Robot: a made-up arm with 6 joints. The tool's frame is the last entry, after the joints.
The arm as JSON. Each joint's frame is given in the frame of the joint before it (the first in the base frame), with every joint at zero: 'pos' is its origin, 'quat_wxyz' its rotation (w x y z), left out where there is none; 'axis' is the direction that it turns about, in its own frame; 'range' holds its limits. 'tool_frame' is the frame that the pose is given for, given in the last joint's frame.
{
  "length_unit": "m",
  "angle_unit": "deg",
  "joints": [
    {
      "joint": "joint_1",
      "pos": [
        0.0,
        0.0,
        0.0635
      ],
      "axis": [
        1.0,
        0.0,
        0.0
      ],
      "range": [
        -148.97,
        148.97
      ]
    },
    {
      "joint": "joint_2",
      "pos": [
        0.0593,
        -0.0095,
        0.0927
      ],
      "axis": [
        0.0,
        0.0,
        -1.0
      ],
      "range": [
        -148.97,
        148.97
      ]
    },
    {
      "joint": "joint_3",
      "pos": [
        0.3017,
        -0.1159,
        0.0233
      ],
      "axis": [
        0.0,
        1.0,
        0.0
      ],
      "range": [
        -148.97,
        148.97
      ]
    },
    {
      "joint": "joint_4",
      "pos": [
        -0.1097,
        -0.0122,
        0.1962
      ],
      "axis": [
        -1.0,
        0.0,
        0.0
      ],
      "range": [
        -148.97,
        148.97
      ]
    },
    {
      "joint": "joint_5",
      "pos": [
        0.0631,
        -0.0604,
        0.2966
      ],
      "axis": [
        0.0,
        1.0,
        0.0
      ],
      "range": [
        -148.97,
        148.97
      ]
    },
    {
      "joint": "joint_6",
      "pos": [
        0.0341,
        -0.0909,
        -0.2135
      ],
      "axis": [
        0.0,
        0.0,
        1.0
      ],
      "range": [
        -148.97,
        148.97
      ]
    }
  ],
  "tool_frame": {
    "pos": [
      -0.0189,
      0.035,
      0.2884
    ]
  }
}
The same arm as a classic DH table. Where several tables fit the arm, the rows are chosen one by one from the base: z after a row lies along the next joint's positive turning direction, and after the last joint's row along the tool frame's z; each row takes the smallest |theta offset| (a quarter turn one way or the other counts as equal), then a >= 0, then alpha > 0; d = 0 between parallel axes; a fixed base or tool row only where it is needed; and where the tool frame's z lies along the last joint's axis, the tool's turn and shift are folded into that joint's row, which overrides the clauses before.
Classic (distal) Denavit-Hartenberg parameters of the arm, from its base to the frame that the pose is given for. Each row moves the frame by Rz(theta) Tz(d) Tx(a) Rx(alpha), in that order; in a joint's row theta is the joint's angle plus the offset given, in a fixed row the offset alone. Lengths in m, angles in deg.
base (fixed): d 0.0635, theta0 90, a 0, alpha 90
joint_1: d 0.0593, theta0 0, a -0.0095, alpha 90
joint_2: d -0.116, theta0 90, a 0.3017, alpha 90
joint_3: d -0.1281, theta0 -90, a 0.1962, alpha 90
joint_4: d 0.0466, theta0 0, a 0.2966, alpha -90
joint_5: d -0.1513, theta0 90, a 0.0341, alpha 90
joint_6: d 0, theta0 -61.63, a -0.0398, alpha 0
tool (fixed): d 0.0749, theta0 61.63, a 0, alpha 0
Joint limits (deg, base to tool): -148.97..148.97 -148.97..148.97 -148.97..148.97 -148.97..148.97 -148.97..148.97 -148.97..148.97

